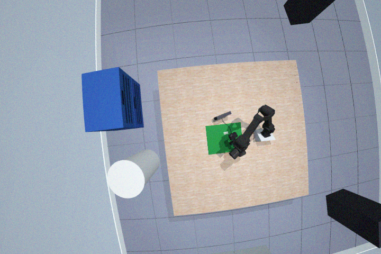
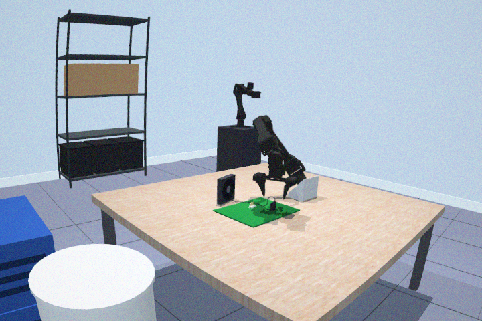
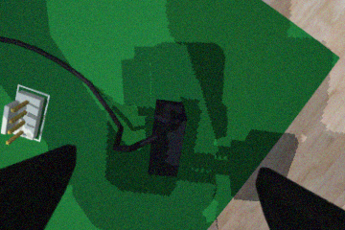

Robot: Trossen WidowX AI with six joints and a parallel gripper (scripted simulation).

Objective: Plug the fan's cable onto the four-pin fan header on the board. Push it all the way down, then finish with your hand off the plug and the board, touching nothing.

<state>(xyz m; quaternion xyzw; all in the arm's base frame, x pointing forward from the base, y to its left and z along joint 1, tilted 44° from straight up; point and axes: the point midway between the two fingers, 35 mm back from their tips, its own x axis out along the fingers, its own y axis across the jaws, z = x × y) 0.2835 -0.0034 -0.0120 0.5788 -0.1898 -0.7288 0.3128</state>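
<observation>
The plug is 10 mm ahead of my gripper tip and 40 mm below it. Round my gripper tip: black fan 40 mm ahead, 230 mm to the right; then green board 50 mm ahead, 50 mm to the right, 70 mm below.
</observation>
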